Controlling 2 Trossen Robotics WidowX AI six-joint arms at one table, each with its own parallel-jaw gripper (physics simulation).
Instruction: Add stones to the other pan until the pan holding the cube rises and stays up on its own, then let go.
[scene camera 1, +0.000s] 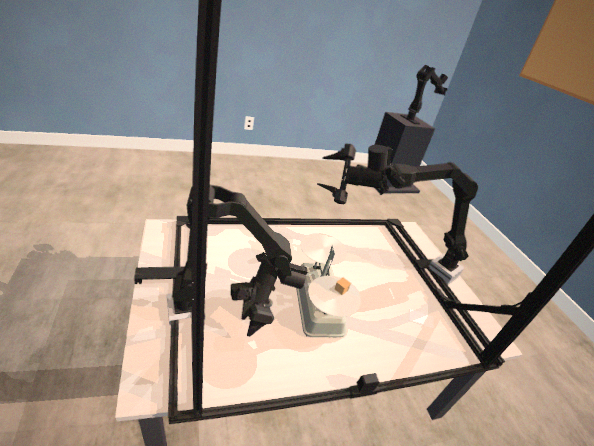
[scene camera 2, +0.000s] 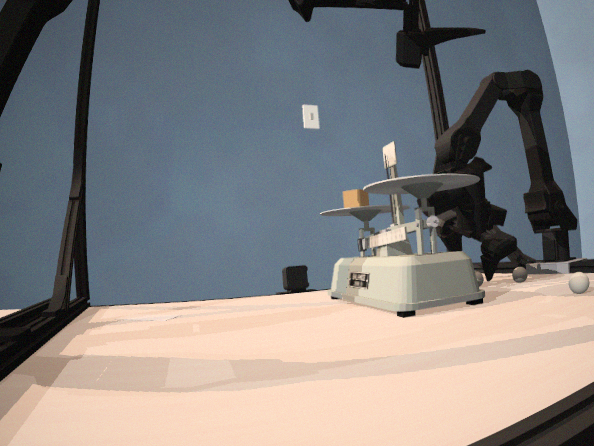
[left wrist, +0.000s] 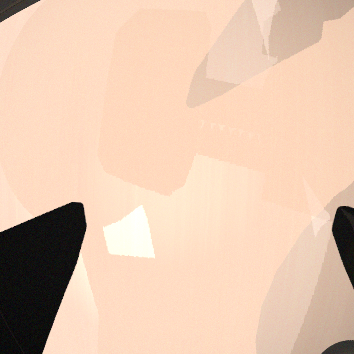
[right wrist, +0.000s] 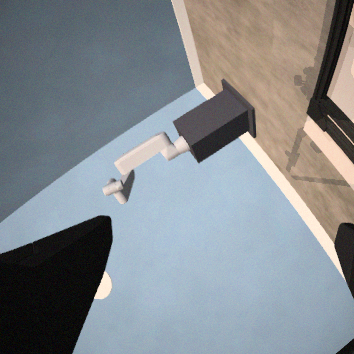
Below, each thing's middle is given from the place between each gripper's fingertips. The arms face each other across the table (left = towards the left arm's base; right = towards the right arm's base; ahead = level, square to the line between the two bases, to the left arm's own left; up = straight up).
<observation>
My left hand is 26 cm to the left of the grey balance scale (scene camera 2: 396, 279), 10 cm below it and 6 cm short of it.
Right now the grey balance scale is 250 mm behind my right hand, 230 mm below it and 30 mm to the left of it.
</observation>
